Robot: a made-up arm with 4 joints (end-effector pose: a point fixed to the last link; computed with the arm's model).
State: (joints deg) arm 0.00 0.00 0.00 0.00
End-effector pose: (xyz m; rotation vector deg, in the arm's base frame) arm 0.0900 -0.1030 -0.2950 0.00 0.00 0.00
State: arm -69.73 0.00 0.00 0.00
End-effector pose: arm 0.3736 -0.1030 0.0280 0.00 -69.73 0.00
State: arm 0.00 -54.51 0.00 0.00
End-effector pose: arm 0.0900 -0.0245 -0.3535 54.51 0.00 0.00
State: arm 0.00 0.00 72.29 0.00
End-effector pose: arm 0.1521 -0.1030 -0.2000 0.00 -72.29 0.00
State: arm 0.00 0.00 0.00 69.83
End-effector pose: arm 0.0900 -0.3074 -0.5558 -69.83 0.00 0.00
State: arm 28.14 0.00 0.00 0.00
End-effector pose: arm -0.0928 -0.1030 -0.2943 0.00 28.14 0.00
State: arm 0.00 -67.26 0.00 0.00
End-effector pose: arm 0.0900 -0.0008 -0.3547 67.26 0.00 0.00
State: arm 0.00 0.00 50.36 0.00
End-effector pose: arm 0.1470 -0.1030 -0.2362 0.00 -50.36 0.00
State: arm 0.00 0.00 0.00 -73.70
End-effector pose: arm 0.0900 -0.2955 -0.0061 73.70 0.00 0.00
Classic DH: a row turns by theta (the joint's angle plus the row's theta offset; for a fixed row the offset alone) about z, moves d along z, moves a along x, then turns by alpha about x. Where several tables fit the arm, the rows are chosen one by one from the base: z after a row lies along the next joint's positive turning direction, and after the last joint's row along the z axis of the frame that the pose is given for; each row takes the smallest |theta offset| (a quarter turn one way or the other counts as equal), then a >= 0, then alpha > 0; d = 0 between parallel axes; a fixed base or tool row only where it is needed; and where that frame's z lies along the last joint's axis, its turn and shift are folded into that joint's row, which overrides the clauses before.
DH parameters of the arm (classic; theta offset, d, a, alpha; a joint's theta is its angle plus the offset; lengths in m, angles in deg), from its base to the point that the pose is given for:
base (fixed): 0 0.07 0 -90
joint 1: 90 -0.007 0.318 -90
joint 2: 0 -0.056 -0.043 -90
joint 3: 0 0.385 0.074 90
joint 4: -90 -0.034 0.289 90
tool (fixed): -90 -0.016 0 0

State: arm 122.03 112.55 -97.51 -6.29
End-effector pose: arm -0.1967 0.0454 0.2003 135.82 -87.82 -24.41
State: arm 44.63 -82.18 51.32 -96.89
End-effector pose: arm -0.5493 -0.2639 -0.3577 139.18 -64.23 -47.37
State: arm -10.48 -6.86 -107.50 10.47
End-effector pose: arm -0.0379 -0.1163 -0.2191 -3.84 95.88 15.46
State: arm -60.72 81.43 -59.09 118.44
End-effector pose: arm -0.2645 -0.2361 -0.0127 -138.08 80.87 -50.28
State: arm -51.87 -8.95 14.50 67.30
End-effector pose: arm 0.6148 -0.2475 -0.1892 -50.46 -58.93 -35.45
